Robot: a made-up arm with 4 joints.
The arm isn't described. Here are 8 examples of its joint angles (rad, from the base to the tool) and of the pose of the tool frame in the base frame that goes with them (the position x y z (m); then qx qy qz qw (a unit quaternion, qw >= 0)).
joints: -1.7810 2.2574 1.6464 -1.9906
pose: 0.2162 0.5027 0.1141 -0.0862 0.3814 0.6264 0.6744
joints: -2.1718 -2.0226 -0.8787 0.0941
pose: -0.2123 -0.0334 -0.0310 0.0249 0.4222 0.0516 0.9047
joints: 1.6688 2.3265 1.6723 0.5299
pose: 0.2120 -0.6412 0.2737 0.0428 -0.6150 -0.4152 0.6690
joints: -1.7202 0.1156 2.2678 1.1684
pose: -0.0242 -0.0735 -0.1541 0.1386 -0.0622 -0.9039 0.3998
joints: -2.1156 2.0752 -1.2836 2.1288
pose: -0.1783 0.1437 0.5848 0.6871 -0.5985 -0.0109 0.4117
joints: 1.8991 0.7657 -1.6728 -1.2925
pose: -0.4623 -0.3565 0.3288 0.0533 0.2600 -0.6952 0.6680
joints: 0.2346 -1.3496 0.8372 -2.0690
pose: 0.2867 -0.0232 0.0471 0.2193 0.1028 0.3933 0.8869
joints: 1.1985 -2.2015 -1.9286 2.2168
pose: -0.3040 0.0102 0.1150 0.1864 -0.6820 0.4582 0.5386
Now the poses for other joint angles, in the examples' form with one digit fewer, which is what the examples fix.
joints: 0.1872 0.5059 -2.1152 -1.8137
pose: -0.462 -0.139 -0.001 0.430 0.639 -0.592 0.237
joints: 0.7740 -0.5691 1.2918 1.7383
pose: 0.164 0.001 0.323 -0.798 -0.590 -0.118 0.024
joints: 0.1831 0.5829 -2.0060 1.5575
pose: -0.347 -0.272 -0.167 -0.294 0.471 0.700 0.450
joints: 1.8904 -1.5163 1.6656 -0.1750
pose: 0.273 -0.062 -0.109 0.672 -0.161 -0.722 0.030
